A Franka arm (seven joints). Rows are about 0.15 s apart.
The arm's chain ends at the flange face. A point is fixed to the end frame.
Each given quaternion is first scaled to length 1.
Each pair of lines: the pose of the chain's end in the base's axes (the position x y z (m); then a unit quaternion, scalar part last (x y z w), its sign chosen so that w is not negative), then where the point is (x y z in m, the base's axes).
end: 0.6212, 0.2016, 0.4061, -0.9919, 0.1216, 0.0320, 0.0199
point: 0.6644 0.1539 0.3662
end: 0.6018, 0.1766, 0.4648, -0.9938, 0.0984, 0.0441, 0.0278
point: 0.6463 0.1318 0.4231
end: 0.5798, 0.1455, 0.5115, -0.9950, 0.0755, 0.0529, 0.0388
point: 0.6257 0.1038 0.4680
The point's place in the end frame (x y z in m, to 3 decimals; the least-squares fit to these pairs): 0.056 0.037 0.035
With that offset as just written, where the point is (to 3 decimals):
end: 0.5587, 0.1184, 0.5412, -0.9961, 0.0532, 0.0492, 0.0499
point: 0.607 0.080 0.497
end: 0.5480, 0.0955, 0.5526, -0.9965, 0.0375, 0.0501, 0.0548
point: 0.597 0.059 0.508
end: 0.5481, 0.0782, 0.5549, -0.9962, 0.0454, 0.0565, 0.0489
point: 0.596 0.040 0.510
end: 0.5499, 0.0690, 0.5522, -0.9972, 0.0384, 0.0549, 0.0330
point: 0.599 0.031 0.509
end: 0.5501, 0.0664, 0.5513, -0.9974, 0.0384, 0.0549, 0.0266
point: 0.599 0.027 0.509
